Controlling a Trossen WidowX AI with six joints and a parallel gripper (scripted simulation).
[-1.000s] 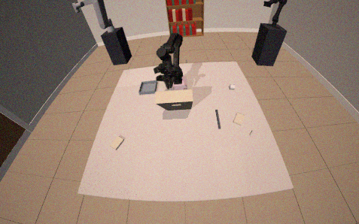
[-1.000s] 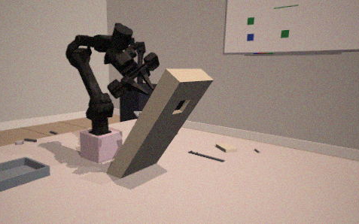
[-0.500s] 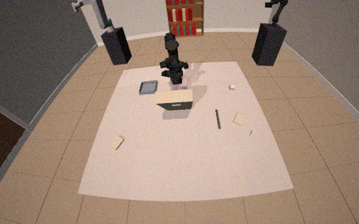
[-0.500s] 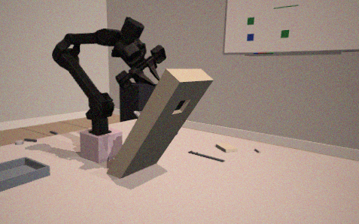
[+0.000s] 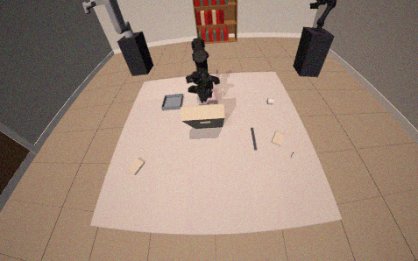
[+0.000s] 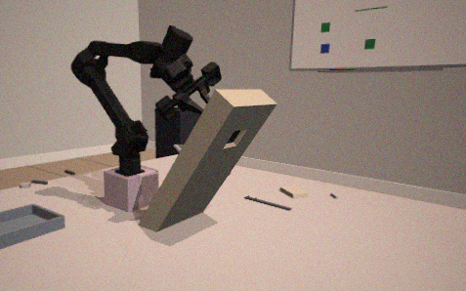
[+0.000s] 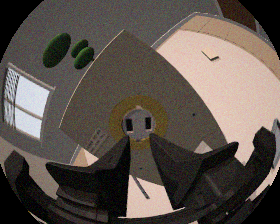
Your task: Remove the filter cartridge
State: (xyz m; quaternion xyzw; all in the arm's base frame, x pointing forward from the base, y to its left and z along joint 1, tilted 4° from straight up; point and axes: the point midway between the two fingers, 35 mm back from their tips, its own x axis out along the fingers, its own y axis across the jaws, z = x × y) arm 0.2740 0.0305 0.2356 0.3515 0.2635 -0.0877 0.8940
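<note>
My gripper tip is now 4 cm short of the round filter cartridge and 3 cm above it. Also, from my gripper tip: grey tray: 36 cm behind, 31 cm to the right, 30 cm below.
</note>
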